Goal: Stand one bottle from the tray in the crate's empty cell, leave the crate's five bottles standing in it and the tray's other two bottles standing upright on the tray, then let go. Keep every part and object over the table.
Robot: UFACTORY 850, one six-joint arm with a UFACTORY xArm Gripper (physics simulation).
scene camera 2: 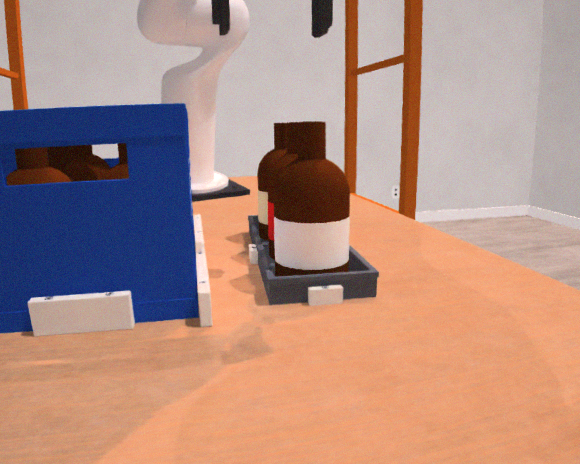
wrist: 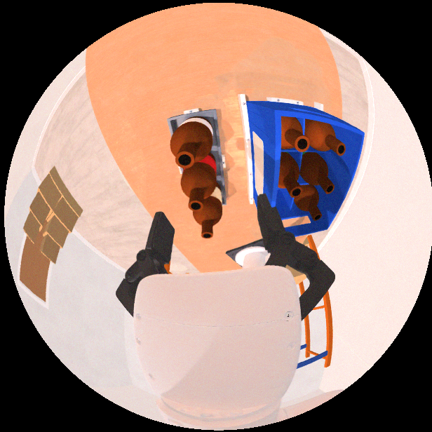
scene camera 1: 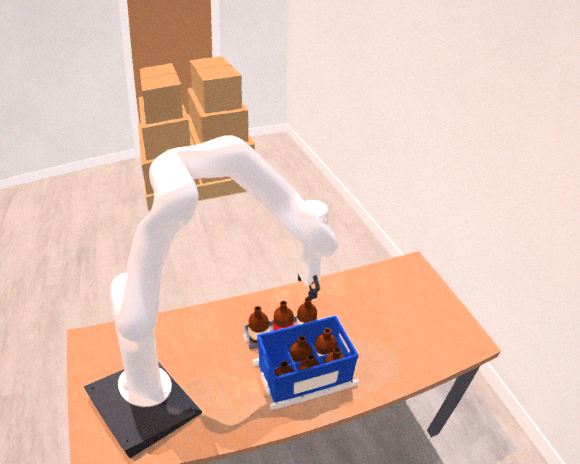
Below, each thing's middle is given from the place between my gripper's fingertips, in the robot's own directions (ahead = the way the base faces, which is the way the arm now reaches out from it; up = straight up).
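Pale-labelled bottle [scene camera 2: 311,194]: my gripper is 30 mm to the right of it, 20 mm short of it and 160 mm above it. Red-labelled bottle [scene camera 2: 292,128]: 50 mm to the left of my gripper, 60 mm behind it and 160 mm below it.
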